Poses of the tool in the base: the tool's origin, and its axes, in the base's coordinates. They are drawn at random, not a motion.
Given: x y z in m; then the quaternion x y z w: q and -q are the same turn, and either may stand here.
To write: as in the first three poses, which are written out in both.
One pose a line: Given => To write
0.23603 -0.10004 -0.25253 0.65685 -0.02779 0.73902 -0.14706 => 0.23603 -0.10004 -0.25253 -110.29 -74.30 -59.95
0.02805 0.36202 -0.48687 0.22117 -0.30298 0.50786 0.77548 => 0.02805 0.36202 -0.48687 65.31 -43.99 2.81
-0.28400 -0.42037 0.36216 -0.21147 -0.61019 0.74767 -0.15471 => -0.28400 -0.42037 0.36216 178.23 30.33 -78.92
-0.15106 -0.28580 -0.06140 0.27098 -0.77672 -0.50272 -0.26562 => -0.15106 -0.28580 -0.06140 -167.80 43.24 119.02
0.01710 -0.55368 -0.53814 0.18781 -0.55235 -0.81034 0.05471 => 0.01710 -0.55368 -0.53814 -162.22 14.12 70.78
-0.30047 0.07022 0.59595 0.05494 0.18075 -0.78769 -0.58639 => -0.30047 0.07022 0.59595 107.98 -7.21 -20.61
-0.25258 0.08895 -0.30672 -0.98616 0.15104 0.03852 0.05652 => -0.25258 0.08895 -0.30672 -17.15 5.34 -174.25
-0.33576 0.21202 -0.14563 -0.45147 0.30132 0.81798 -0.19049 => -0.33576 0.21202 -0.14563 -131.68 38.59 58.30
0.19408 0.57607 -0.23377 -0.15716 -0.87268 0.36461 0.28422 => 0.19408 0.57607 -0.23377 148.60 -22.42 -128.27
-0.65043 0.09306 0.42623 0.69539 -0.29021 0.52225 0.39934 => -0.65043 0.09306 0.42623 2.70 -73.36 118.25
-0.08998 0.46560 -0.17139 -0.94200 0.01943 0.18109 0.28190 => -0.08998 0.46560 -0.17139 4.01 20.62 -145.95
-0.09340 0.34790 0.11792 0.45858 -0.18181 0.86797 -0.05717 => -0.09340 0.34790 0.11792 -155.09 -50.83 -35.64
